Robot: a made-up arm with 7 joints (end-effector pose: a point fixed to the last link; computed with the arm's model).
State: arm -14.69 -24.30 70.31 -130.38 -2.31 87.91 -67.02
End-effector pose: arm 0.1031 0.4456 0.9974 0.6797 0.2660 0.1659 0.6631
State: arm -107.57 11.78 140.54 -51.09 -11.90 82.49 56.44
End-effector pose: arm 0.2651 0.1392 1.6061 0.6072 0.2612 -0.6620 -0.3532
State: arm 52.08 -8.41 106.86 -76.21 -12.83 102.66 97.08
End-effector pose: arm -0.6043 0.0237 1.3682 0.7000 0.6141 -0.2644 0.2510
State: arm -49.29 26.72 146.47 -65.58 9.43 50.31 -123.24
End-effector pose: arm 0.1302 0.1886 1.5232 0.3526 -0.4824 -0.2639 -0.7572
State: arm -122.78 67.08 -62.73 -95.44 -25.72 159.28 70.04
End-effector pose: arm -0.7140 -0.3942 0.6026 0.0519 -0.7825 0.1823 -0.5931
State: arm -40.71 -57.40 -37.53 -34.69 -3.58 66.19 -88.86
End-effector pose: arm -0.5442 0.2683 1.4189 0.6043 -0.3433 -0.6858 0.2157
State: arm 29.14 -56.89 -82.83 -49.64 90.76 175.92 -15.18
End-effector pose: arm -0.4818 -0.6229 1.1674 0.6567 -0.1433 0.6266 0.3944
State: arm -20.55 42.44 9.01 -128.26 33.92 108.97 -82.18
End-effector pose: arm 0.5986 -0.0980 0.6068 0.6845 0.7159 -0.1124 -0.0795
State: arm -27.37 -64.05 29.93 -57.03 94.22 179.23 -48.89
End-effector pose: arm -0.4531 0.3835 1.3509 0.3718 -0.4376 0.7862 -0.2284
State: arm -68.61 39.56 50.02 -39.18 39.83 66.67 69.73
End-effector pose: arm 0.5647 -0.5233 1.3424 0.5087 0.3101 -0.1929 -0.7796
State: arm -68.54 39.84 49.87 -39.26 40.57 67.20 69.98
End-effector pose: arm 0.5661 -0.5275 1.3394 0.5036 0.3149 -0.1884 -0.7821
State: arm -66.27 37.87 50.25 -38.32 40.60 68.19 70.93
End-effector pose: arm 0.5721 -0.4857 1.3705 0.5117 0.3184 -0.2034 -0.7716
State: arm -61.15 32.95 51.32 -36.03 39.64 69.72 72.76
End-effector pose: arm 0.5706 -0.3808 1.4416 0.5343 0.3244 -0.2434 -0.7417
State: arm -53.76 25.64 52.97 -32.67 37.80 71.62 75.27
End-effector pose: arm 0.5335 -0.2249 1.5330 0.5619 0.3413 -0.3009 -0.6909
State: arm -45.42 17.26 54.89 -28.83 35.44 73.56 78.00
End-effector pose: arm 0.4422 -0.0579 1.6146 0.5823 0.3739 -0.3605 -0.6255
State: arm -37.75 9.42 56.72 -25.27 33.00 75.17 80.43
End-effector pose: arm 0.3154 0.0737 1.6662 0.5901 0.4154 -0.4077 -0.5594
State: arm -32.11 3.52 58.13 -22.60 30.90 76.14 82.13
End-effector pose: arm 0.1993 0.1507 1.6881 0.5890 0.4513 -0.4379 -0.5076
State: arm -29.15 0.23 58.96 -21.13 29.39 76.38 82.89
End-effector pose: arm 0.1298 0.1844 1.6934 0.5860 0.4704 -0.4548 -0.4780
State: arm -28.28 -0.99 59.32 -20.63 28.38 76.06 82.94
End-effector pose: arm 0.1048 0.1960 1.6934 0.5850 0.4732 -0.4647 -0.4668
